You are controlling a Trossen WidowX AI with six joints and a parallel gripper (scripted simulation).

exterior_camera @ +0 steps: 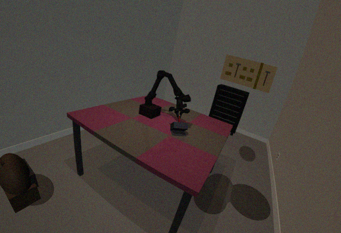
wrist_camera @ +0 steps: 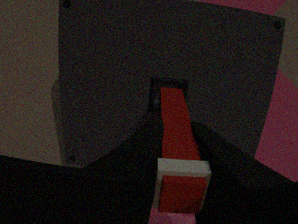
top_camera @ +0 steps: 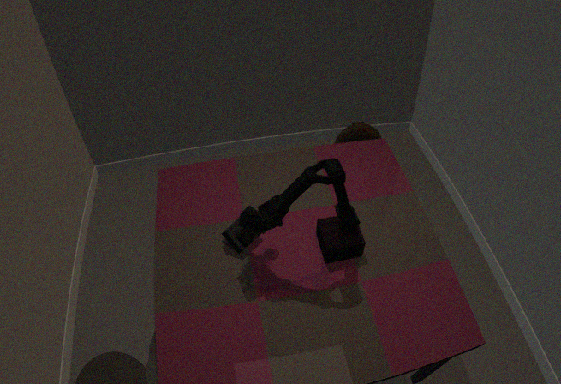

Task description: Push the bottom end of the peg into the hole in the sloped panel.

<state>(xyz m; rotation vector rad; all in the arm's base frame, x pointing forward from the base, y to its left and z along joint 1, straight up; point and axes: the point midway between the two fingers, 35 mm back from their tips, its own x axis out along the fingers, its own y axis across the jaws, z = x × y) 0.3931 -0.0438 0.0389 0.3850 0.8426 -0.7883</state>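
The dark sloped panel is 6 cm below my gripper tip, 3 cm to the right of it and 3 cm ahead of it. From my gripper tip the other things lie so: red flat-sided peg (1 cm to the left, 1 cm behind, 1 cm above).
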